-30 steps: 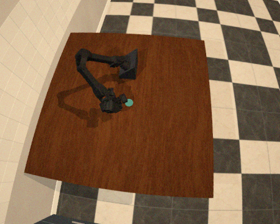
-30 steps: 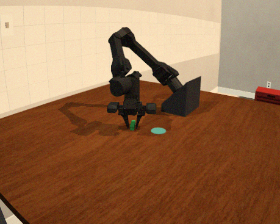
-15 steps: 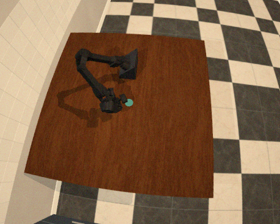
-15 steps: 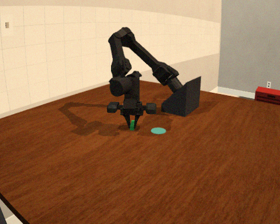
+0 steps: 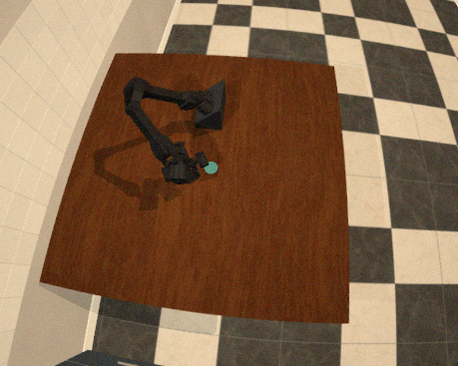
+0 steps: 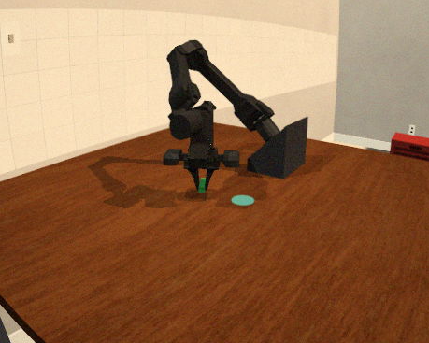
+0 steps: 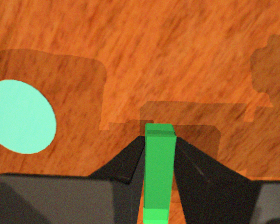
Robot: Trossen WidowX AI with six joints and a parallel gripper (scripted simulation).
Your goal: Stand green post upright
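Now: hand 50 mm past the cyan circle, 90 mm to the right of it and 60 mm above it. From my hand the other things lie so: green post (20 mm behind, 10 mm to the right, 30 mm below).
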